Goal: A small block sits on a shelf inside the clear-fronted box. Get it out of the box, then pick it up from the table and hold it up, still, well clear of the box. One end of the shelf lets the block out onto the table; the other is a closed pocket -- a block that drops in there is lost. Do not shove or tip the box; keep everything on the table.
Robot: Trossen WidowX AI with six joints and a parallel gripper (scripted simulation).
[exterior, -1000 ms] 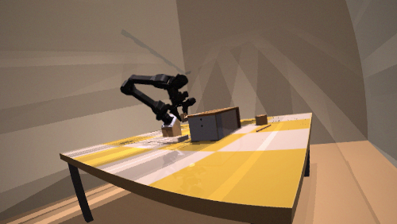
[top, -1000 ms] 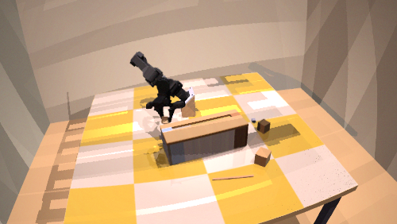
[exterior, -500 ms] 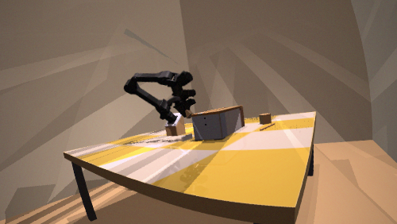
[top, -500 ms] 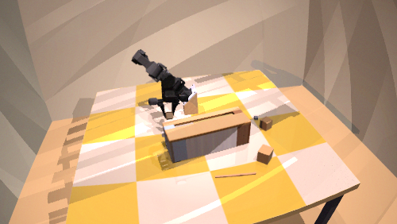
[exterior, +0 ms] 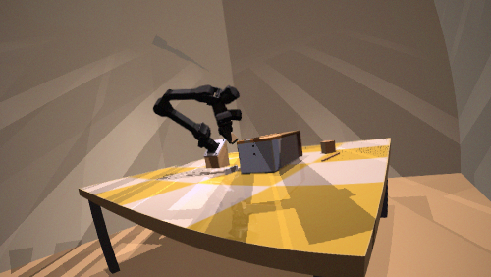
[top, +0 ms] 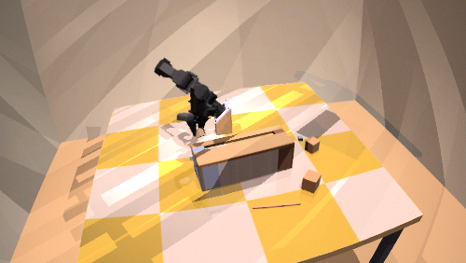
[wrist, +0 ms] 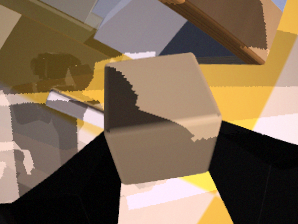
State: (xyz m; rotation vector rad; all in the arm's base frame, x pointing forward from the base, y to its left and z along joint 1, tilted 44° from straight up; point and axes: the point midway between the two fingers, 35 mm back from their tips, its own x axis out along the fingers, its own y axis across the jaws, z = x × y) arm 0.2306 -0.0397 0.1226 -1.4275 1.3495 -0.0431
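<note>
Now: gripper tip 10 mm to the right of the tan block and 10 mm below it. From my gripper tip the other things lie so: box: 60 mm ahead, 160 mm to the left, 60 mm below; then tiny piece: 70 mm behind, 470 mm to the left, 120 mm below; then thin stick: 330 mm ahead, 250 mm to the left, 120 mm below.
</note>
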